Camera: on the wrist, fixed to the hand. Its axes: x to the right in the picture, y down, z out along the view.
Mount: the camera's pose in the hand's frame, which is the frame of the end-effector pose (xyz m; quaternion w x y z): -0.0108 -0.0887 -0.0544 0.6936 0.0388 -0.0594 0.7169
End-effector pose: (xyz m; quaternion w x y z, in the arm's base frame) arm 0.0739 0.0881 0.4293 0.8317 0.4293 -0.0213 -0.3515
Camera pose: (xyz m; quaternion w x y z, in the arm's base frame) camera 0.0339 0.0986 0.3332 0.8109 0.2939 -0.3856 0.3278
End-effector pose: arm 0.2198 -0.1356 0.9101 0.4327 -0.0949 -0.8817 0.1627
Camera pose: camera 0.2672 -0.2102 0.9661 0.1348 -0.6714 -0.5629 0.4629
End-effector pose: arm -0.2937 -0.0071 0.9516 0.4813 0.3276 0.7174 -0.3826
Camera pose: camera -0.3885 -0.0049 0.9958 0.6380 0.7374 0.2193 0.0324
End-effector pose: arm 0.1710 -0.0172 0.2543 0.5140 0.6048 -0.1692 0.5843
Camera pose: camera 0.2106 0.0599 0.1957 0.0959 -0.3528 0.5588 -0.7444
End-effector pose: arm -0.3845 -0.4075 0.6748 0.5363 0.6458 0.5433 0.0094
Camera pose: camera -0.4826 -0.3928 0.6417 0.3725 0.8588 -0.1176 0.3316
